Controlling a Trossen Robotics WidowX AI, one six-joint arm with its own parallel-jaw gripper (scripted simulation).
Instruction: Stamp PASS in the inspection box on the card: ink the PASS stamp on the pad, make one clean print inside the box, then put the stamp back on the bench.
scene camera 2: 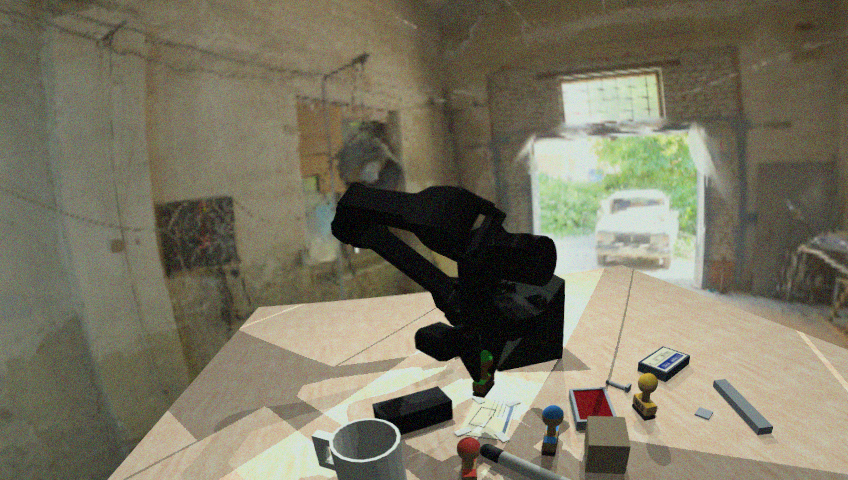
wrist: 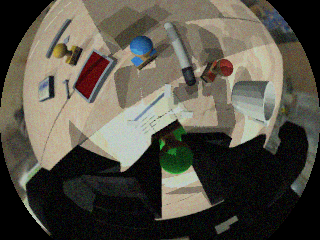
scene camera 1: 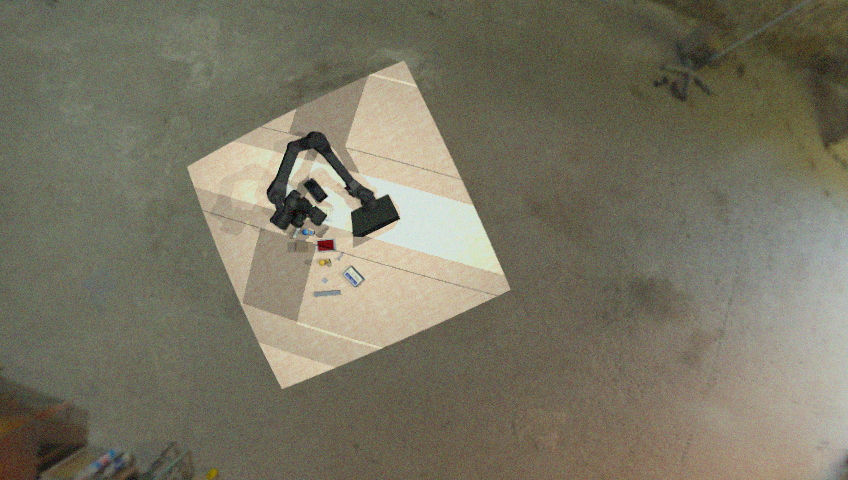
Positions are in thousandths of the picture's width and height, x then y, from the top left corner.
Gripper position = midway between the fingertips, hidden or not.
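You'd see my gripper (scene camera 2: 570,786) in this scene, and the gripper (wrist: 533,585) can be seen here as well. There's a green-knobbed stamp (wrist: 548,652) and a wooden block (wrist: 377,123). There's also a yellow-knobbed stamp (scene camera 2: 764,799), a blue-knobbed stamp (scene camera 2: 652,868) and a black block (scene camera 2: 502,851), plus a grey bar (scene camera 2: 894,882). And then a white card (scene camera 2: 575,872); the card (wrist: 508,460) can be seen here too.
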